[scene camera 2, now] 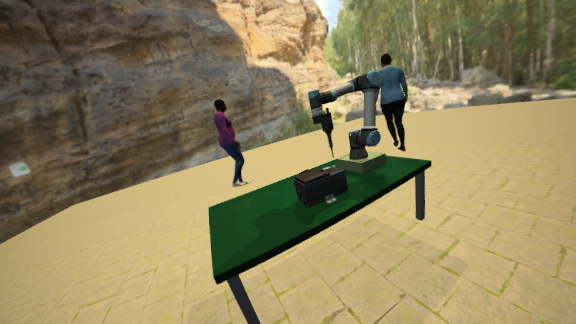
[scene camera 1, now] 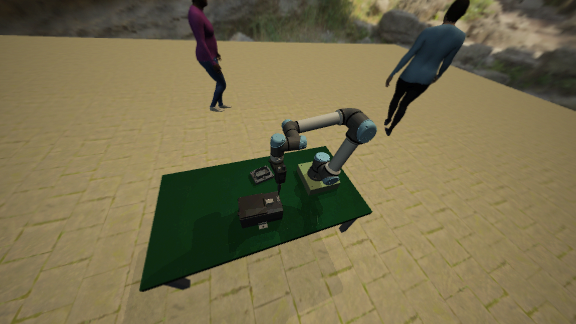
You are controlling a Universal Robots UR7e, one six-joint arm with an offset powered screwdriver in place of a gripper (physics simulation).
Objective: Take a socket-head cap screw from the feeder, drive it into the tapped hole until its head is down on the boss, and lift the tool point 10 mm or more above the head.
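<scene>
The screw feeder, a black box (scene camera 1: 252, 204) (scene camera 2: 322, 191), stands on the green table (scene camera 1: 185, 200) (scene camera 2: 250, 220), with a small light plate on its top. The powered screwdriver (scene camera 1: 279, 191) (scene camera 2: 332, 154) points down, its tip over the right back end of the feeder. In the scene camera 2 view a small gap shows between the tip and the feeder top. Whether a screw is on the tip is too small to tell. A grey part with a raised rim (scene camera 1: 261, 174) lies behind the feeder, left of the screwdriver; its boss and tapped hole cannot be made out.
The arm stands on a pale green base block (scene camera 1: 322, 189) (scene camera 2: 369, 163) right of the feeder. A small bracket (scene camera 1: 263, 225) (scene camera 2: 330, 199) sticks out at the feeder's front. A person in purple (scene camera 1: 204, 42) (scene camera 2: 225, 129) and one in blue (scene camera 1: 427, 55) (scene camera 2: 393, 85) are beyond the table.
</scene>
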